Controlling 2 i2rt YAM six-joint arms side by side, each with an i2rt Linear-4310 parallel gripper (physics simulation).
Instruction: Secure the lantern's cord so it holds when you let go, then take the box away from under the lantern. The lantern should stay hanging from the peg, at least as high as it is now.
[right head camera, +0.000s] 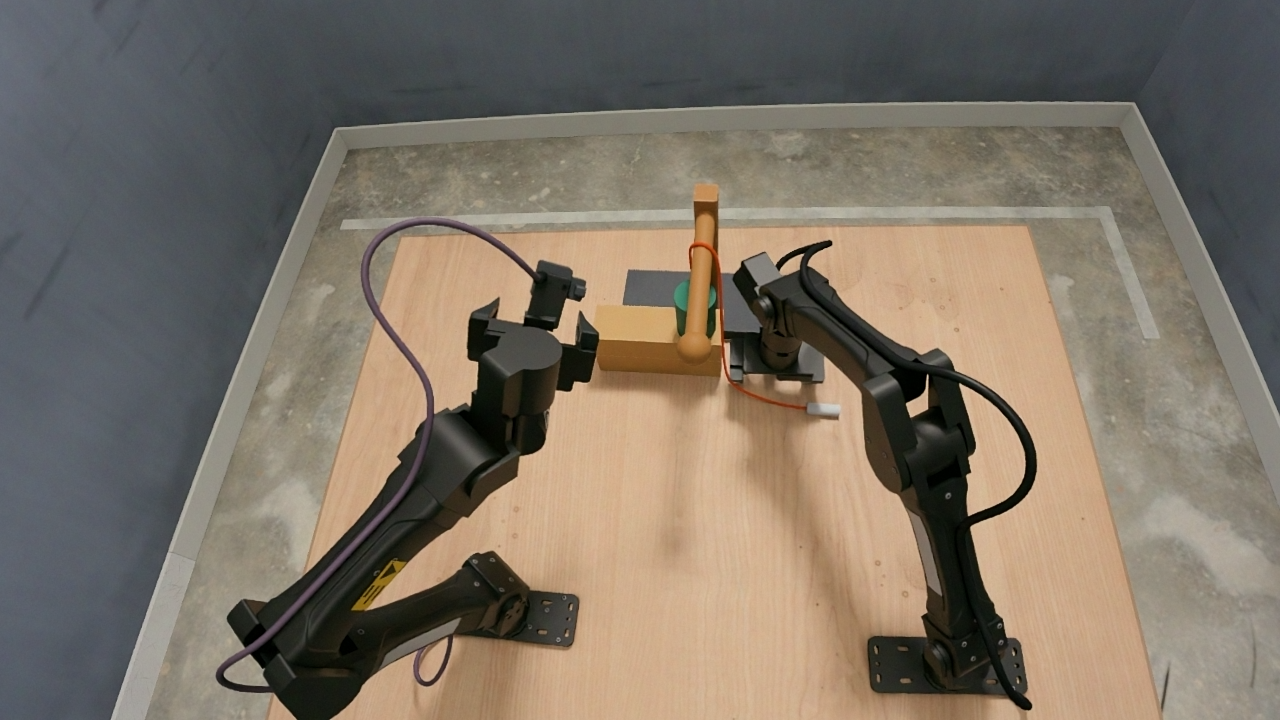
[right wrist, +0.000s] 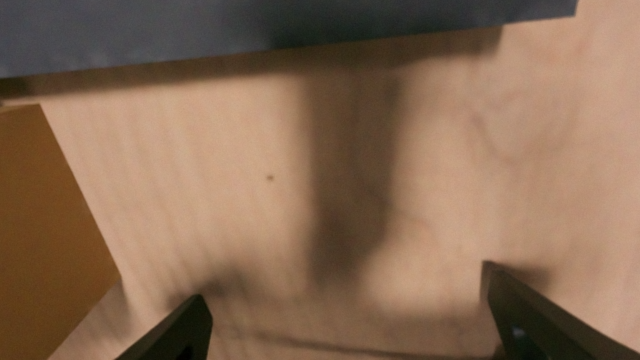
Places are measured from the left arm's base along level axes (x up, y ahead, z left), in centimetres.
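Pixels of known places: right gripper, fingertip midpoint: (right head camera: 771, 380) (right wrist: 342, 295); left arm's base, link origin: (right head camera: 508, 614); right arm's base, link origin: (right head camera: 945, 665).
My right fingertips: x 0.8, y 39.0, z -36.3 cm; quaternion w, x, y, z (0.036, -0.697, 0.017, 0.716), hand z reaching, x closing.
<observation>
Ahead of a thing's pixels: the offset from my right fingertips to its top centre. "spot": to the spot under its first point.
The wooden peg {dx +30.5, dy -2.1, dz +10.7 cm} (right head camera: 703, 279) reaches forward from a post. The red cord {spot: dx +19.3, dy -0.4, dz +8.1 cm} (right head camera: 721, 313) loops over the peg and runs down past the box to its light grey end piece {spot: dx +0.8, dy -5.4, dz -7.7 cm} (right head camera: 822, 410), in front of my right gripper. The green lantern {dx +17.2, dy +3.9, dz +12.0 cm} (right head camera: 682, 313) is partly hidden under the peg, at the right part of the tan box {dx +9.2, dy +4.0, dz +18.1 cm} (right head camera: 640, 351) (right wrist: 47, 225). My right gripper (right head camera: 775, 372) (right wrist: 342, 295) is open and empty, pointing down, right of the box. The cord does not show in the right wrist view. My left gripper (right head camera: 534, 338) is open and empty, left of the box.
A dark grey plate (right head camera: 651, 284) (right wrist: 200, 30) lies behind the box and reaches under the peg. My right forearm overhangs its right part. The wooden table's far edge and the grey walls stand beyond. A purple cable loops above my left arm.
</observation>
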